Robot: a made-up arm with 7 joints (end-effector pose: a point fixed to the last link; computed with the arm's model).
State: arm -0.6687 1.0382 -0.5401 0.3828 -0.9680 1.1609 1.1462
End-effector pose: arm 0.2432 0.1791 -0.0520 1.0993 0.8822 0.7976
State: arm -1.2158 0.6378 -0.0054 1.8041 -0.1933 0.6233 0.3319
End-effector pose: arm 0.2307 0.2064 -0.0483 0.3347 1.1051 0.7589
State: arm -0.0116 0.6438 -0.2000 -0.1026 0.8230 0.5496 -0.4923
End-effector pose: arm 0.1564 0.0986 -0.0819 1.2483 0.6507 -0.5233
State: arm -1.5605 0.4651 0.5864 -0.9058 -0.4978 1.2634 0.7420
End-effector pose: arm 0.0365 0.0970 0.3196 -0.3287 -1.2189 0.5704
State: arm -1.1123 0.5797 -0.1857 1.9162 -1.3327 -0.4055 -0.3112
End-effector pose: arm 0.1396 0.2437 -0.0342 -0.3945 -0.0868 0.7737
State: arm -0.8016 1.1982 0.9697 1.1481 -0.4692 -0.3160 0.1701
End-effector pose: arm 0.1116 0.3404 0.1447 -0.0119 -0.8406 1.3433
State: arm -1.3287 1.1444 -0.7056 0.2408 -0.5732 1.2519 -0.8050
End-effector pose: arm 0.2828 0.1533 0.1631 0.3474 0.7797 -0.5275
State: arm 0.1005 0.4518 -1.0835 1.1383 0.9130 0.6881 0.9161
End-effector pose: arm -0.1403 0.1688 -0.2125 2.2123 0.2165 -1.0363
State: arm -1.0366 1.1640 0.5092 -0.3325 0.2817 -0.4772 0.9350
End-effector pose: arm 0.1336 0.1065 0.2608 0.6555 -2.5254 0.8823
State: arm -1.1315 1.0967 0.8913 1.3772 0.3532 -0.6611 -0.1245
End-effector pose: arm 0.1716 0.2819 0.1404 0.5737 -0.6851 0.6934
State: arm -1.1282 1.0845 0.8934 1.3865 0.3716 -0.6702 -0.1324
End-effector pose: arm 0.1740 0.2797 0.1364 0.5773 -0.6684 0.6676
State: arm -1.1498 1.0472 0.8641 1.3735 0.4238 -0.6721 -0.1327
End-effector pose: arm 0.1841 0.2707 0.1341 0.6079 -0.6503 0.6029
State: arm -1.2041 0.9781 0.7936 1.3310 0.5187 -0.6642 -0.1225
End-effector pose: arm 0.2034 0.2510 0.1351 0.6779 -0.6399 0.4890
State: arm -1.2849 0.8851 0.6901 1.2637 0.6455 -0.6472 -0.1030
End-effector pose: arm 0.2271 0.2194 0.1408 0.7882 -0.6546 0.3423
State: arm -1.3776 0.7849 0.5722 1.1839 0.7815 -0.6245 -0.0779
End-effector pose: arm 0.2478 0.1799 0.1509 0.9267 -0.7056 0.1973
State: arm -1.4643 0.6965 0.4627 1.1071 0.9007 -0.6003 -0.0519
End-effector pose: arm 0.2604 0.1408 0.1630 1.0653 -0.7836 0.0885
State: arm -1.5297 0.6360 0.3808 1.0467 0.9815 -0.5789 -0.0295
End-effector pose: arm 0.2652 0.1117 0.1738 1.1714 -0.8621 0.0322
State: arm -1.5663 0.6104 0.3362 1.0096 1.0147 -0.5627 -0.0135
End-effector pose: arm 0.2657 0.0975 0.1817 1.2253 -0.9155 0.0235
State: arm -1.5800 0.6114 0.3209 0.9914 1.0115 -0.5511 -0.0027
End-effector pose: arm 0.2649 0.0951 0.1870 1.2360 -0.9413 0.0439
